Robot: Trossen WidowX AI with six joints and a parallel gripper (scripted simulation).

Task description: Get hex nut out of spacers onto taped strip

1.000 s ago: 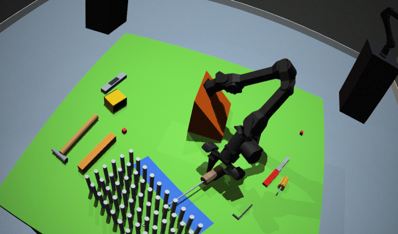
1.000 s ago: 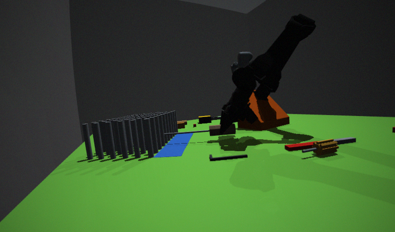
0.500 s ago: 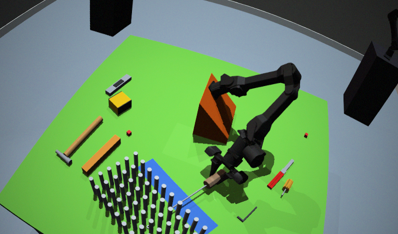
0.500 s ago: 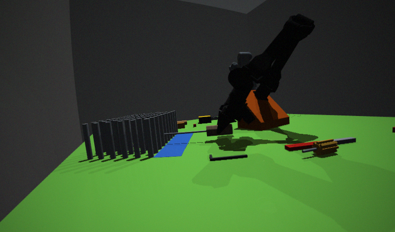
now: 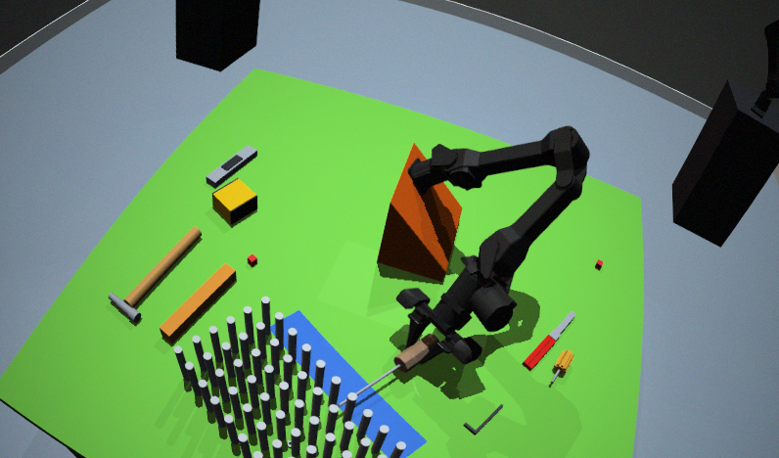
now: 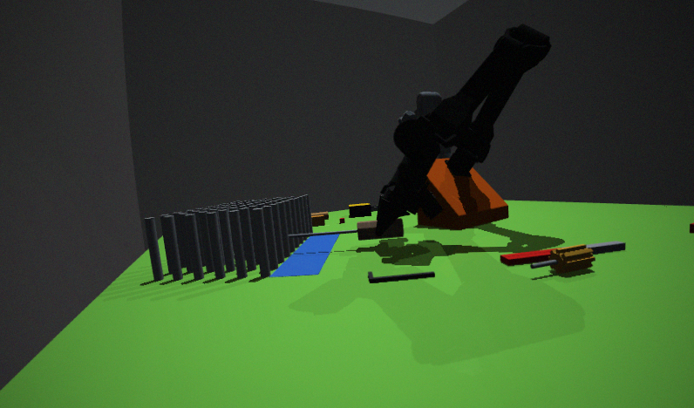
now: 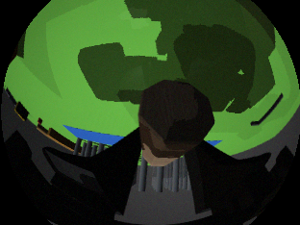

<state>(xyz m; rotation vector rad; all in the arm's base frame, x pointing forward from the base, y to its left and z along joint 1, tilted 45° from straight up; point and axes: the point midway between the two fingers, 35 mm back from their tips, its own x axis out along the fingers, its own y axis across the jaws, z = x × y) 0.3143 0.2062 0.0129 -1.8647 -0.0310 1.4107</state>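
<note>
My gripper tip is 11 cm short of the blue taped strip, 9 cm to the left of it and 3 cm above it. Also, from my gripper tip: yellow screwdriver 13 cm behind, 30 cm to the left, 1 cm below; brown-handled screwdriver 9 cm ahead, 4 cm to the right; hex nut 28 cm ahead, 12 cm to the right, 3 cm below.
</note>
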